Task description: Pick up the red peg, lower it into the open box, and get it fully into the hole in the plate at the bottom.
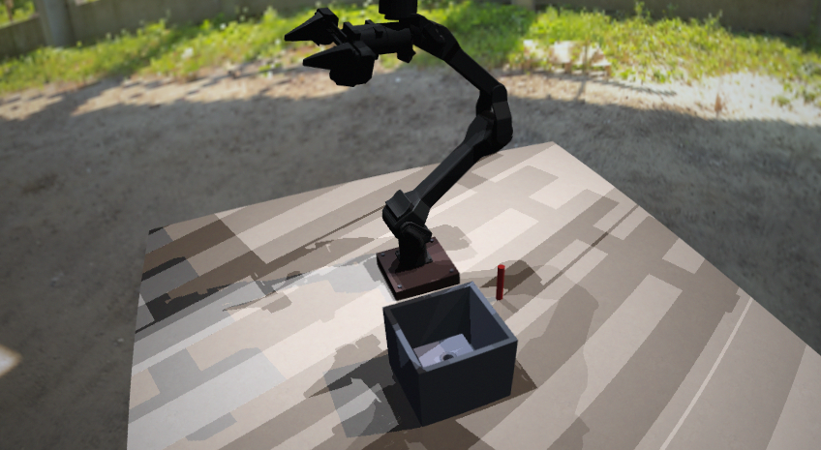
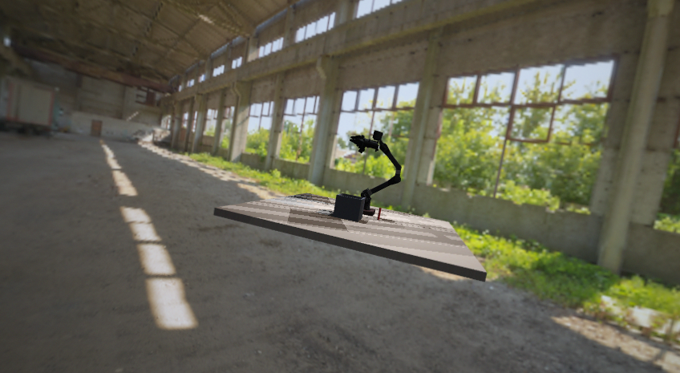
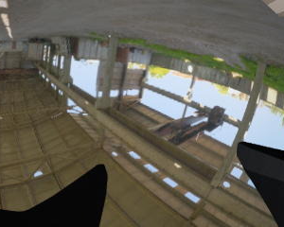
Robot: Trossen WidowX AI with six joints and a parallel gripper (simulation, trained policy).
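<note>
Now: the red peg 10 cm ahead of my gripper tip, 32 cm to the left of it and 49 cm below it. Also, from my gripper tip: plate: 27 cm ahead, 14 cm to the left, 48 cm below.
</note>
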